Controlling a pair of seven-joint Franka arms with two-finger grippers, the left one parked.
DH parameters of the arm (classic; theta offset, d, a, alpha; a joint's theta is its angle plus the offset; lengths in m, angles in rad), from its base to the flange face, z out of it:
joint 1: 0 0.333 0 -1.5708
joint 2: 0 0 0 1.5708
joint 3: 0 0.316 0.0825 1.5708
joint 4: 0 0 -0.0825 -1.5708
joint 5: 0 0.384 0 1.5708
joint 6: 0 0 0.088 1.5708
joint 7: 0 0.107 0 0
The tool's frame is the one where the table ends.
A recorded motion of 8 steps. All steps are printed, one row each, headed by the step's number.
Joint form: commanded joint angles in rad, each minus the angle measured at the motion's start. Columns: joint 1, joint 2, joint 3, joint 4, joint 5, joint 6, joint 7.
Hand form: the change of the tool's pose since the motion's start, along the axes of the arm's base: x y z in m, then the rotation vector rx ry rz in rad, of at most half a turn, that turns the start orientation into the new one. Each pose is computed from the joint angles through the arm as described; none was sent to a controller.
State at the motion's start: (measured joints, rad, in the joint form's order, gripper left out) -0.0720 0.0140 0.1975 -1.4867 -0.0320 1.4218 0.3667
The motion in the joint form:
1: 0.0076 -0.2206 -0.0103 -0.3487 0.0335 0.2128 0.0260
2: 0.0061 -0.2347 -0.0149 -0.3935 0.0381 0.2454 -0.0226
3: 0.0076 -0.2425 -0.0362 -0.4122 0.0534 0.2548 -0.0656
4: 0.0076 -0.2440 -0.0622 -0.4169 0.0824 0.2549 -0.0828
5: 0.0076 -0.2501 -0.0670 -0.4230 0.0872 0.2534 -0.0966
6: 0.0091 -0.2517 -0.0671 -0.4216 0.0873 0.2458 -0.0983
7: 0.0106 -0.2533 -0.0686 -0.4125 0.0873 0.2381 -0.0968
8: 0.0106 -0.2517 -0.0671 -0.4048 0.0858 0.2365 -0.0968
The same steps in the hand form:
1: -0.0508 0.0059 -0.0327 0.0014 -0.0821 -0.0277
2: -0.0532 0.0028 -0.0443 0.0060 -0.0819 0.0138
3: -0.0544 -0.0066 -0.0483 0.0250 -0.0783 0.0347
4: -0.0541 -0.0177 -0.0493 0.0588 -0.0741 0.0221
5: -0.0561 -0.0198 -0.0493 0.0641 -0.0725 0.0303
6: -0.0573 -0.0191 -0.0486 0.0640 -0.0678 0.0335
7: -0.0580 -0.0190 -0.0441 0.0643 -0.0709 0.0326
8: -0.0573 -0.0182 -0.0414 0.0629 -0.0753 0.0347

